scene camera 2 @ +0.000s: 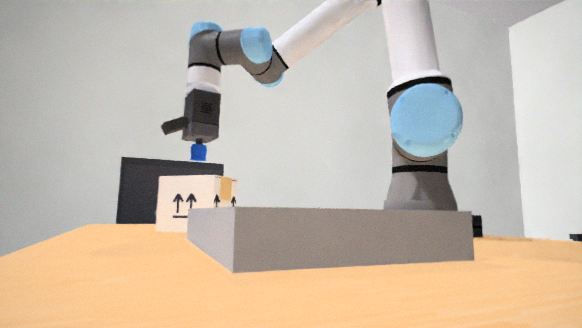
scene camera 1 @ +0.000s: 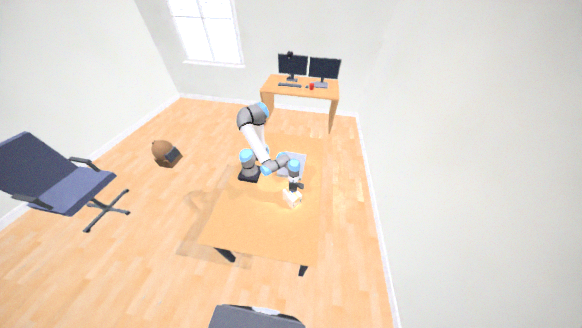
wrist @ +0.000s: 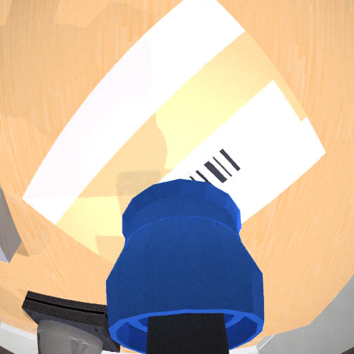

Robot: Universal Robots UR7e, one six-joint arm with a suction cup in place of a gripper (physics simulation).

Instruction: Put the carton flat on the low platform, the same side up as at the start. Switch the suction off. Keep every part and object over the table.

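Where they show: end effector, tool point: (scene camera 2: 198, 159); arm's base, origin of the base link: (scene camera 1: 249, 170).
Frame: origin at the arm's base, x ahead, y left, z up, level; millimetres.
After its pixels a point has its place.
The carton (scene camera 1: 292, 198) {x 428, y -298, z 71 mm} (scene camera 2: 186, 192) {x 457, y -212, z 35 mm} (wrist: 165, 65) stands upright on the table beside the grey low platform (scene camera 1: 299, 157) {x 461, y 230, z 1 mm} (scene camera 2: 352, 240) {x 435, y 295, z -26 mm} (wrist: 6, 235). Its side arrows point up in the scene camera 2 view. Its top has a yellow tape strip and a barcode in the wrist view. My gripper, a blue suction cup (scene camera 2: 198, 152) (wrist: 184, 250), points down, open and holding nothing. In the scene camera 2 view a small gap shows between the cup and the carton's top. The cup hides part of the carton's top in the wrist view.
The arm's black base plate (scene camera 1: 248, 176) {x 9, y -78, z 11 mm} (wrist: 65, 303) is on the wooden table (scene camera 1: 260, 225) {x 201, y -488, z -48 mm} (scene camera 2: 350, 295) {x 501, y 373, z -47 mm}, to the left of the platform in the scene camera 1 view. A dark panel (scene camera 2: 137, 190) shows behind the carton. A desk with two monitors (scene camera 1: 293, 65) (scene camera 1: 324, 68) stands farther back.
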